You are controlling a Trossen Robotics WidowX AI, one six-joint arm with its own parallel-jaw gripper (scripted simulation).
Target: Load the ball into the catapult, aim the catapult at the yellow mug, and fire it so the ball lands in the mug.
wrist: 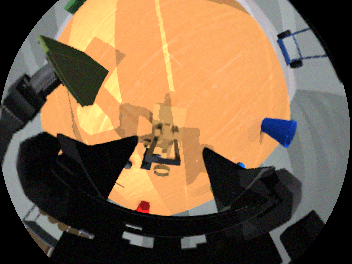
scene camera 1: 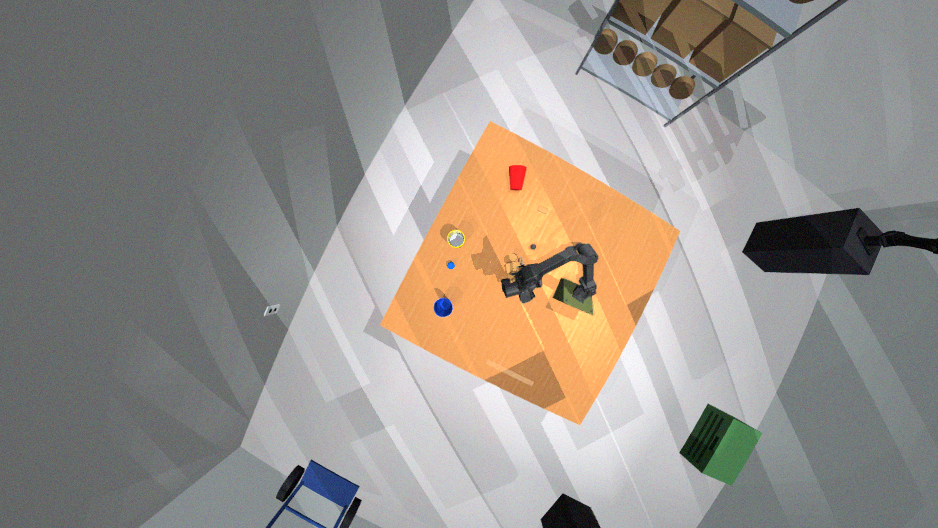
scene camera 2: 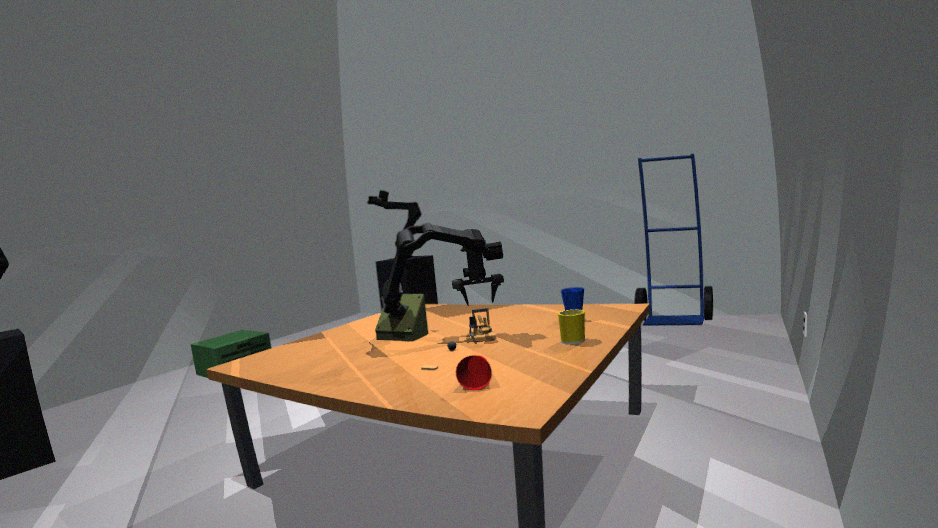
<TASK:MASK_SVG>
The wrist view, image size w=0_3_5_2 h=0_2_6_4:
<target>blue cup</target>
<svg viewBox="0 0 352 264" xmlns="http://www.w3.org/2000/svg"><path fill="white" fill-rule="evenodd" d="M261 120L261 131L272 136L272 139L277 140L281 147L287 148L288 145L291 145L293 133L296 133L297 121L279 120L279 117L277 119L267 117L267 119Z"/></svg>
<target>wooden catapult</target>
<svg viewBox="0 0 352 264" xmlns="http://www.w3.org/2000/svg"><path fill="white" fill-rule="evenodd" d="M155 103L152 115L151 140L145 139L143 141L145 152L143 153L144 160L141 161L140 169L149 169L151 171L152 163L159 164L153 167L153 175L165 177L171 175L171 168L167 167L167 165L177 165L177 167L180 167L181 139L183 139L187 109Z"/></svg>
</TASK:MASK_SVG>
